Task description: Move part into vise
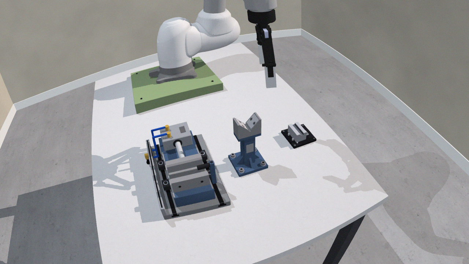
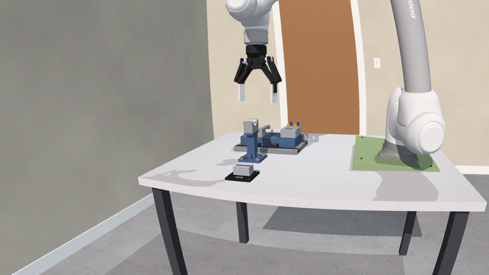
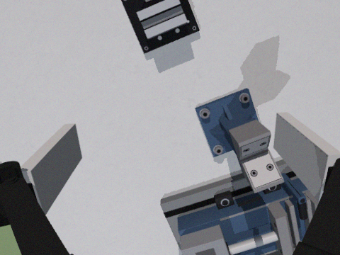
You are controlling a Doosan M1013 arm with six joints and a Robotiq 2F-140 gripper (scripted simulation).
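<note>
The part lies 22 cm below my hand, 10 cm to the left of it and 1 cm ahead of it. The rest, counted from my hand: blue v-block stand: 19 cm below, 8 cm to the right, 8 cm ahead; work stop: 21 cm to the right, 17 cm ahead, 16 cm below; black infeed plate: 25 cm below, 11 cm to the left.
</note>
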